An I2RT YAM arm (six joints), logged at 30 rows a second.
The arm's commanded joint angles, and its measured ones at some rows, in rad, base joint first. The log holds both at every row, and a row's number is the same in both.
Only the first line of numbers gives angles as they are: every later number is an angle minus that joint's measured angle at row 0.
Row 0, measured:
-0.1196 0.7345 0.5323 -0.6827 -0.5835 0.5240
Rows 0 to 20, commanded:
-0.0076 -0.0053 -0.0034 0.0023 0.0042 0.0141
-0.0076 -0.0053 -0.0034 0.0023 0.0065 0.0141
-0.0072 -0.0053 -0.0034 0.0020 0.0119 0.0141
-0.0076 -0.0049 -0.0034 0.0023 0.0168 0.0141
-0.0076 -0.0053 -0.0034 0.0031 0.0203 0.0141
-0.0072 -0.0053 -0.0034 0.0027 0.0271 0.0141
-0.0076 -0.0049 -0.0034 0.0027 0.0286 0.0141
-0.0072 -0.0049 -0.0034 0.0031 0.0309 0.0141
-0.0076 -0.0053 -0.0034 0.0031 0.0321 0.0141
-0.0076 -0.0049 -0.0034 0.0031 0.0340 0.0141
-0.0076 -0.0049 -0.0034 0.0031 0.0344 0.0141
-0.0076 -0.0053 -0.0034 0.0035 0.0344 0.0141
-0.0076 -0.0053 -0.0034 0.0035 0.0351 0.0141
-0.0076 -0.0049 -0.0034 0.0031 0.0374 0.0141
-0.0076 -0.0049 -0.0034 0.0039 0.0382 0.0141
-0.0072 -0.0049 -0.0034 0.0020 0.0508 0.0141
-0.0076 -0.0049 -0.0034 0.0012 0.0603 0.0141
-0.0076 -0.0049 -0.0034 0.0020 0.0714 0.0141
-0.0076 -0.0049 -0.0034 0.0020 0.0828 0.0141
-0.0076 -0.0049 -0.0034 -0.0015 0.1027 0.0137
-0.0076 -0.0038 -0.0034 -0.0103 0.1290 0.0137
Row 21, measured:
0.0000 0.0004 0.0000 -0.0022 0.0668 0.0000
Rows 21 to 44, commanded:
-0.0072 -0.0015 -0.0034 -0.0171 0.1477 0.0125
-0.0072 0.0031 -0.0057 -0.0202 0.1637 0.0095
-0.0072 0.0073 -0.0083 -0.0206 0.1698 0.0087
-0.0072 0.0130 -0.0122 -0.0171 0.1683 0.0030
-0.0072 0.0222 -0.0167 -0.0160 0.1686 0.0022
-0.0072 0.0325 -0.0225 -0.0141 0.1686 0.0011
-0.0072 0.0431 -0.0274 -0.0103 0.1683 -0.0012
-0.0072 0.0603 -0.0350 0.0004 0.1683 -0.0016
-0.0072 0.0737 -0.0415 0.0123 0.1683 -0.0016
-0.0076 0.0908 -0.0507 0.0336 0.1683 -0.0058
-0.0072 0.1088 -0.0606 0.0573 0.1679 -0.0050
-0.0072 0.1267 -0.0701 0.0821 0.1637 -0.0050
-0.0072 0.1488 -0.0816 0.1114 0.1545 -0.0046
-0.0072 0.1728 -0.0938 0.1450 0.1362 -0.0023
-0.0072 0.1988 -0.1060 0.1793 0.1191 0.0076
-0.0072 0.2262 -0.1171 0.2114 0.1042 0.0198
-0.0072 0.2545 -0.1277 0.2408 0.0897 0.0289
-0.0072 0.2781 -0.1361 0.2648 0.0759 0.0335
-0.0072 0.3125 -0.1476 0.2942 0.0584 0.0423
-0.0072 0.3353 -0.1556 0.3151 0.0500 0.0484
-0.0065 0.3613 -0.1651 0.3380 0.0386 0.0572
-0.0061 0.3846 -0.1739 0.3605 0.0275 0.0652
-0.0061 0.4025 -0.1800 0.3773 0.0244 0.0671
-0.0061 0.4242 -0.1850 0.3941 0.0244 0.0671
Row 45, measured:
0.0000 0.3830 -0.1655 0.3689 0.0706 0.0373
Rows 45 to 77, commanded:
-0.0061 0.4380 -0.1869 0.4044 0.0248 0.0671
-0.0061 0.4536 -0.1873 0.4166 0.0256 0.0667
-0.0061 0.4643 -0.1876 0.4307 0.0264 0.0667
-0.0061 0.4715 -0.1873 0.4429 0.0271 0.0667
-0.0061 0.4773 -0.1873 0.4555 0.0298 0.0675
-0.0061 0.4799 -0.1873 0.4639 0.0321 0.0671
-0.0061 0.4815 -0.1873 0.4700 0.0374 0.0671
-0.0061 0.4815 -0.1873 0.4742 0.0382 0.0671
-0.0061 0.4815 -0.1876 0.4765 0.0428 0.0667
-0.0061 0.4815 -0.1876 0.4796 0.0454 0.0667
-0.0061 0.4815 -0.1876 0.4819 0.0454 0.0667
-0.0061 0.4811 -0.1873 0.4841 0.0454 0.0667
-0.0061 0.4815 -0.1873 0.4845 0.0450 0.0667
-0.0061 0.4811 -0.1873 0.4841 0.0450 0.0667
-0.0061 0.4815 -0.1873 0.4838 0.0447 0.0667
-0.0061 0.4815 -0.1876 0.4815 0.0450 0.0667
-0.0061 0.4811 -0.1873 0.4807 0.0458 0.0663
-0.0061 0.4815 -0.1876 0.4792 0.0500 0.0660
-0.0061 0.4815 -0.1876 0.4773 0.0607 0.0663
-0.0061 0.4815 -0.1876 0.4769 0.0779 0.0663
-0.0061 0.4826 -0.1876 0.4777 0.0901 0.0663
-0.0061 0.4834 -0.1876 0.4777 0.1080 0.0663
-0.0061 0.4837 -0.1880 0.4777 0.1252 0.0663
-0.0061 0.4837 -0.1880 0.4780 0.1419 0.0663
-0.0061 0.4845 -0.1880 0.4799 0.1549 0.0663
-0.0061 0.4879 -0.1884 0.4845 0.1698 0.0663
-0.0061 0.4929 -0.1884 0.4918 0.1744 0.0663
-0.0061 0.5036 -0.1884 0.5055 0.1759 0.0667
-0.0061 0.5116 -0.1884 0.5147 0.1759 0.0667
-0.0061 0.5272 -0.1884 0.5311 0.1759 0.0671
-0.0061 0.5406 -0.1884 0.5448 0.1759 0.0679
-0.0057 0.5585 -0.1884 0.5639 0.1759 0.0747
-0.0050 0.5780 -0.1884 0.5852 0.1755 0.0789
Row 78, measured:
0.0000 0.5268 -0.1808 0.5730 0.1351 0.0606
